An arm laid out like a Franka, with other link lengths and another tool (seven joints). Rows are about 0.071 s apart.
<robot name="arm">
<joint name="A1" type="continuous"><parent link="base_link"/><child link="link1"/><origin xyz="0 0 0.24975" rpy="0 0 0"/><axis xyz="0 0 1"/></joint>
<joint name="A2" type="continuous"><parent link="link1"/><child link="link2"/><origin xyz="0 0 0" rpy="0 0 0"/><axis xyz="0 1 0"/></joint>
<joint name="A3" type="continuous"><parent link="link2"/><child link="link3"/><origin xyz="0 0 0.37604" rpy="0 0 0"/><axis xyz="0 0 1"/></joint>
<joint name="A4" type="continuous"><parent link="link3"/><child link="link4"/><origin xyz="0.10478 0 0" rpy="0 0 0"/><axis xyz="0 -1 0"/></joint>
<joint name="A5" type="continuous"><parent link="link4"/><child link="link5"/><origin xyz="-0.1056 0 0.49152" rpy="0 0 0"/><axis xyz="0 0 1"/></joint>
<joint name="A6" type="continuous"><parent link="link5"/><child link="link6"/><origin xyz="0 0 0" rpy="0 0 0"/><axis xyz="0 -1 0"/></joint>
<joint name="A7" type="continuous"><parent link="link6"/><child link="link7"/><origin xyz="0.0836 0 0" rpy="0 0 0"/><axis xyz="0 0 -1"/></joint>
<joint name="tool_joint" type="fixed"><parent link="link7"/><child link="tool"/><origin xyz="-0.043 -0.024 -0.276" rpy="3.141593 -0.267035 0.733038"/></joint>
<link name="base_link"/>
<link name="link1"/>
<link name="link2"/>
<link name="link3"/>
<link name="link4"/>
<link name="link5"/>
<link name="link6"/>
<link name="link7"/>
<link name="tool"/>
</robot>
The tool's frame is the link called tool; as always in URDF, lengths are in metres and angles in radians. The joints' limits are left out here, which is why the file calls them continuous.
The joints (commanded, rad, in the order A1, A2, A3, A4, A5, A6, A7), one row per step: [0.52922, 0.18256, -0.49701, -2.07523, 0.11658, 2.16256, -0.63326]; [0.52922, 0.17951, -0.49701, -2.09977, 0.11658, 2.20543, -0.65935]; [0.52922, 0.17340, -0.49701, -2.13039, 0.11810, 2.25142, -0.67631]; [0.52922, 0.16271, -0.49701, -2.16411, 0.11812, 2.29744, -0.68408]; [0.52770, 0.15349, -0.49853, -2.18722, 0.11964, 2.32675, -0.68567]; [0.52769, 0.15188, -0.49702, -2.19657, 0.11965, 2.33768, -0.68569]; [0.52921, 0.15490, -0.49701, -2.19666, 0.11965, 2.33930, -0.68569]
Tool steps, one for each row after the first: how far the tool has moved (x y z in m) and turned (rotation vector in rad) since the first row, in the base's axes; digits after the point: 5 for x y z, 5 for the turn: [0.00111, -0.00227, -0.00840, 0.00070, -0.02123, 0.02372]; [-0.00032, -0.00421, -0.01766, 0.00263, -0.04216, 0.03683]; [-0.00339, -0.00600, -0.02556, 0.00475, -0.06389, 0.04147]; [-0.00623, -0.00867, -0.02990, 0.00774, -0.07836, 0.03684]; [-0.00799, -0.00819, -0.03296, 0.00789, -0.08123, 0.03751]; [-0.00804, -0.00750, -0.03456, 0.00637, -0.08011, 0.03907]
